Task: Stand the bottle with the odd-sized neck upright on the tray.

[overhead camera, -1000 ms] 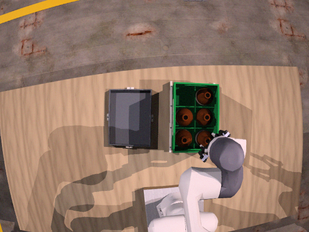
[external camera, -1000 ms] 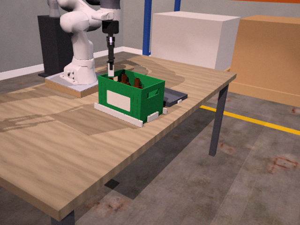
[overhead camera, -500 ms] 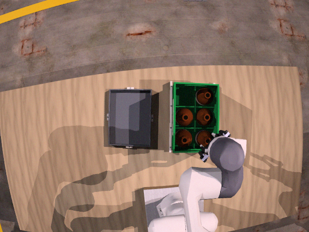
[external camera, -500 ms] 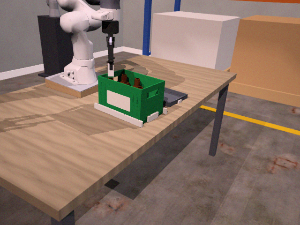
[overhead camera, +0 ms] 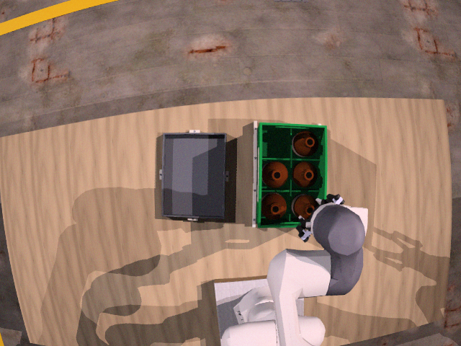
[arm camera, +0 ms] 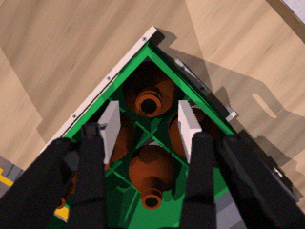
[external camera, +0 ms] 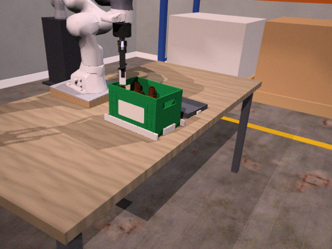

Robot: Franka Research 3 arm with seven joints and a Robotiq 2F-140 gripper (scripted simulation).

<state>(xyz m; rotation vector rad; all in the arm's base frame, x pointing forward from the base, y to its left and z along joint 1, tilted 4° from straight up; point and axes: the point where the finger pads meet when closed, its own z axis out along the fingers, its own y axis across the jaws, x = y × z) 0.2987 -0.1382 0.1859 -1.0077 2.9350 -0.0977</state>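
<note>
My hand is 130 mm above the green crate, 100 mm short of it and 40 mm to the right of it. The rest, counted from my hand: dark grey tray (310 mm to the left, 200 mm below, 130 mm ahead); brown bottle (180 mm ahead, 130 mm below, 20 mm to the right).
</note>
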